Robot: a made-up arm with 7 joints. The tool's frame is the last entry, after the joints. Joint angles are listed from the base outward.
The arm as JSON. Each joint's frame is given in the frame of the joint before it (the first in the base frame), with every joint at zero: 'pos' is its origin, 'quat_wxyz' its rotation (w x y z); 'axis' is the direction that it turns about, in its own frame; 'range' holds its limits. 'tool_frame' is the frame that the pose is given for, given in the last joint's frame.
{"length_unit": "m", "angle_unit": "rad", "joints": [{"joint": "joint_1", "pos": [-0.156, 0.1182, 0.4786], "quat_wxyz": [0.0, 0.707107, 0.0, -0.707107], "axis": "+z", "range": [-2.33, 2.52]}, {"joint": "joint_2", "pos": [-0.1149, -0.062, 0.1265], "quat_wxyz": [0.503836, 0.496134, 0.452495, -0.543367], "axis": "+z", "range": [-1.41, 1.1]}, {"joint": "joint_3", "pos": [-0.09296, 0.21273, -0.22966], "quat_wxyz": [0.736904, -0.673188, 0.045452, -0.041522], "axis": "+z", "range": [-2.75, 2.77]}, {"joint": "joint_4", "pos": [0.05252, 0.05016, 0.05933], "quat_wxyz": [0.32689, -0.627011, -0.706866, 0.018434], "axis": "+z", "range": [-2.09, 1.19]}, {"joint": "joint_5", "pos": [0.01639, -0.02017, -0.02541], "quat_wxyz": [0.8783, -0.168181, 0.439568, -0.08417], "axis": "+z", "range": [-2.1, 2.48]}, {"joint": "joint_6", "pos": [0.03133, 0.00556, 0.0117], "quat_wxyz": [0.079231, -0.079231, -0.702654, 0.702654], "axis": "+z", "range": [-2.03, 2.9]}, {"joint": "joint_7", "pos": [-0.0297, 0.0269, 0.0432], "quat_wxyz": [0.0, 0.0, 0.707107, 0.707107], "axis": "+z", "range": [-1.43, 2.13]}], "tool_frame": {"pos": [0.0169, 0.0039, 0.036], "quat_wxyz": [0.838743, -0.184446, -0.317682, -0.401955]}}
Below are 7 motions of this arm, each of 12 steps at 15 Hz.
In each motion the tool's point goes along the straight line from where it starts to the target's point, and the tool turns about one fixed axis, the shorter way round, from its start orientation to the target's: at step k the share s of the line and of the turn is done. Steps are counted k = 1, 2, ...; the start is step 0. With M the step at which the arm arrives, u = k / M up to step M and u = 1 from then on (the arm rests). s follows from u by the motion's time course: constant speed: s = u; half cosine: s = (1 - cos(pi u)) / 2; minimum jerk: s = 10 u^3 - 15 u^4 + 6 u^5.
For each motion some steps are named. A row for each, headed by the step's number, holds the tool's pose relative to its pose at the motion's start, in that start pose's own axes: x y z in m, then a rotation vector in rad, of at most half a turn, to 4 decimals.
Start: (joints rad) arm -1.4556 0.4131 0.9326 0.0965 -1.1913 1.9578 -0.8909
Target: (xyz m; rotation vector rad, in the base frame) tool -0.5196 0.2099 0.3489 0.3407 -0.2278 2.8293
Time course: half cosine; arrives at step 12
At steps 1, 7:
1: -0.0003 -0.0019 0.0001 0.0196 -0.0064 0.0047
7: -0.0094 -0.0714 0.0054 0.7236 -0.2357 0.1745

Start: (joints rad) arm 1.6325 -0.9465 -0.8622 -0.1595 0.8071 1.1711 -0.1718
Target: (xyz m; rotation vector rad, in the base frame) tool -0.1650 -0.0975 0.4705 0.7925 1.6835 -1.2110
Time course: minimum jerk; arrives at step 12
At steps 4, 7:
4: -0.0305 -0.0561 0.0046 0.0449 -0.0754 -0.2534
7: -0.0949 -0.1748 0.0143 0.1399 -0.2347 -0.7890

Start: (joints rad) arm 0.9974 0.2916 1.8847 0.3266 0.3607 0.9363 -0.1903
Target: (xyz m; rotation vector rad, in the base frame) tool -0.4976 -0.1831 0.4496 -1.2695 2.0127 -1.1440
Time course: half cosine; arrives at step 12
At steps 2, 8, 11, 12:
2: -0.0027 -0.0030 0.0034 0.0397 -0.0074 0.0254
8: -0.0307 -0.0338 0.0380 0.4442 -0.0826 0.2844
11: -0.0402 -0.0443 0.0499 0.5822 -0.1083 0.3728
12: -0.0409 -0.0451 0.0507 0.5923 -0.1102 0.3792

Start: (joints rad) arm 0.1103 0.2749 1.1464 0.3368 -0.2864 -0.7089 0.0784
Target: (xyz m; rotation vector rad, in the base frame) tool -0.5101 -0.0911 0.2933 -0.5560 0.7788 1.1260
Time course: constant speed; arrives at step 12
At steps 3, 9, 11, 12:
3: -0.0179 -0.0014 -0.0112 -0.0625 0.0190 0.2168
9: -0.0536 -0.0041 -0.0336 -0.1876 0.0570 0.6504
11: -0.0655 -0.0050 -0.0411 -0.2293 0.0696 0.7949
12: -0.0715 -0.0055 -0.0448 -0.2501 0.0760 0.8672

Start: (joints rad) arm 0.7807 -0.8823 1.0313 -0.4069 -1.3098 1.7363 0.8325
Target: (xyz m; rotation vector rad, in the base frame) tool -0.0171 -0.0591 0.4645 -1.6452 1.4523 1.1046
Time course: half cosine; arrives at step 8
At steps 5, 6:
5: -0.0945 -0.0633 0.0200 -0.0467 0.1730 -0.4270
6: -0.1167 -0.0782 0.0247 -0.0577 0.2136 -0.5272

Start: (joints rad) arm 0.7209 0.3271 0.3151 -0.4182 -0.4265 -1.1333 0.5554
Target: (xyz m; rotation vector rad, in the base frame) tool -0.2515 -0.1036 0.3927 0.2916 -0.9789 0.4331
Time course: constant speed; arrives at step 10
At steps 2, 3, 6, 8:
2: 0.0277 -0.0147 -0.0045 -0.0005 -0.2786 0.0272
3: 0.0416 -0.0221 -0.0067 -0.0007 -0.4179 0.0409
6: 0.0832 -0.0442 -0.0134 -0.0014 -0.8358 0.0817
8: 0.1109 -0.0589 -0.0179 -0.0018 -1.1144 0.1089

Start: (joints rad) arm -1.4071 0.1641 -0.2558 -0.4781 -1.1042 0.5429 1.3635
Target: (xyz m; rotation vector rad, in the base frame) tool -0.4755 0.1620 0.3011 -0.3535 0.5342 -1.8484
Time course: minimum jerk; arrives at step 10
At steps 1, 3, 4, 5, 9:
1: 0.0005 0.0005 -0.0004 -0.0043 0.0013 0.0083
3: 0.0102 0.0089 -0.0077 -0.0818 0.0256 0.1587
4: 0.0198 0.0173 -0.0150 -0.1593 0.0498 0.3089
5: 0.0311 0.0273 -0.0235 -0.2509 0.0784 0.4865
9: 0.0617 0.0541 -0.0467 -0.4976 0.1554 0.9647

